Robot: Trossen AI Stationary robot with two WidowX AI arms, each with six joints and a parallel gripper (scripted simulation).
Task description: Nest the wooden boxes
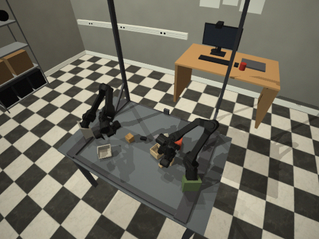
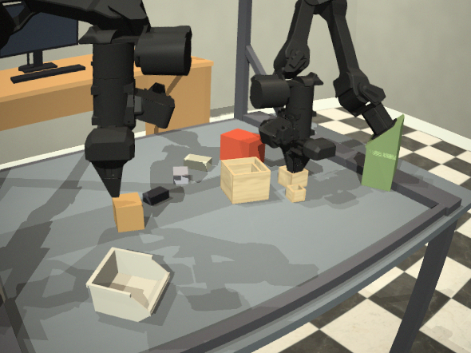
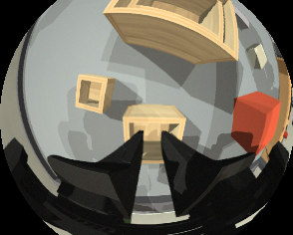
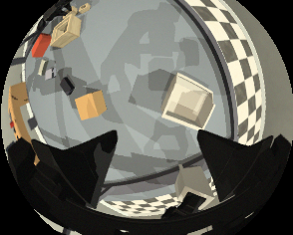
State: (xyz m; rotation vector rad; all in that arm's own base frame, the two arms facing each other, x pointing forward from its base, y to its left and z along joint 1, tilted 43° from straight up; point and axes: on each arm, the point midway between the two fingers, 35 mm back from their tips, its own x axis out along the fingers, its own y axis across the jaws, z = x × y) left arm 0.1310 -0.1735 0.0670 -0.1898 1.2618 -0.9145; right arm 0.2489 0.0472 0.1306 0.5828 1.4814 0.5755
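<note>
My right gripper is now 130 mm past the orange cube, 60 mm to the right of it and 160 mm above it. From my right hand the other things lie so: white bin 70 mm ahead, 30 mm to the right, 160 mm below; black block 190 mm behind, 160 mm to the left, 170 mm below; grey piece 240 mm behind, 250 mm to the left, 170 mm below.
</note>
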